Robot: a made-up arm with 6 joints.
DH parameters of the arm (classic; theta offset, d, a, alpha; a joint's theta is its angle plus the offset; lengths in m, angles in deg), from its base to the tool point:
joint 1: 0 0.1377 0 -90
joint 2: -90 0 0.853 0
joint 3: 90 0.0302 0 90
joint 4: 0 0.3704 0 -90
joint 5: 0 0 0 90
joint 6: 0 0.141 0 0
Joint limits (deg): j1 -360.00..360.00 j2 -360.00..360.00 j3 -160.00..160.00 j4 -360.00..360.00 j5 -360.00..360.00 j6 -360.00..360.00
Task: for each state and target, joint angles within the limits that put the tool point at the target. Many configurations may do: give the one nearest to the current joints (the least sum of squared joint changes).
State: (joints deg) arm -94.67 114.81 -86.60 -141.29 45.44 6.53
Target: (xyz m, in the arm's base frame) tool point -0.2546 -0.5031 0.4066
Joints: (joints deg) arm -113.49 97.07 -123.49 -144.23 50.01 6.53
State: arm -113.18 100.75 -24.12 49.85 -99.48 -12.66
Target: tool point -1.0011 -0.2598 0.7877
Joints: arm -160.93 66.85 -16.69 53.25 -81.59 -12.66
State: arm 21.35 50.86 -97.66 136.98 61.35 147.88
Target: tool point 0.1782 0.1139 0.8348
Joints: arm 5.82 47.27 -109.04 147.69 59.64 147.88
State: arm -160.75 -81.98 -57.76 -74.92 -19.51 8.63
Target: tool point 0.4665 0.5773 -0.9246
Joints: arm -125.06 -131.22 -37.01 -75.47 -8.45 8.63
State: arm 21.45 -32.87 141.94 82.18 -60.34 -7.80
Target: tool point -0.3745 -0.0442 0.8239
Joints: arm -6.83 -58.98 119.28 74.18 -60.98 -7.80
